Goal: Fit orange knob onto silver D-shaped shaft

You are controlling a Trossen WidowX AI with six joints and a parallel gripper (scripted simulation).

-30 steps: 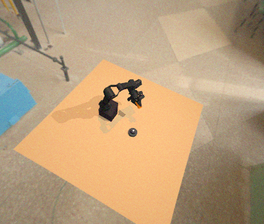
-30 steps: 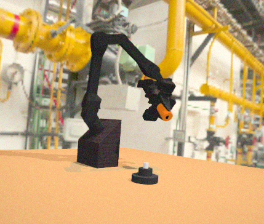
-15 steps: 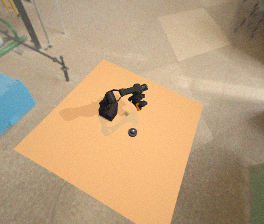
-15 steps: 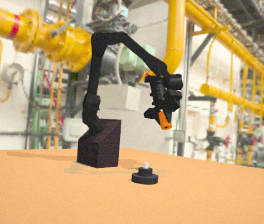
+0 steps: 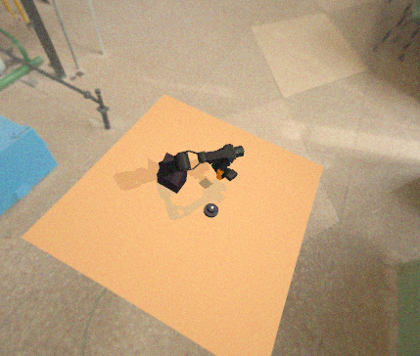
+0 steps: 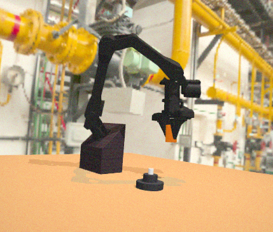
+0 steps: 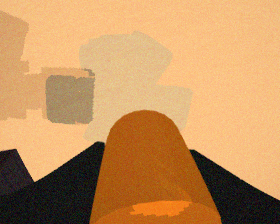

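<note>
My gripper tip is now 15 cm to the left of the round black pedestal, 12 cm above it and 6 cm short of it. The rest, counted from my gripper tip: orange knob: 3 cm above.
</note>
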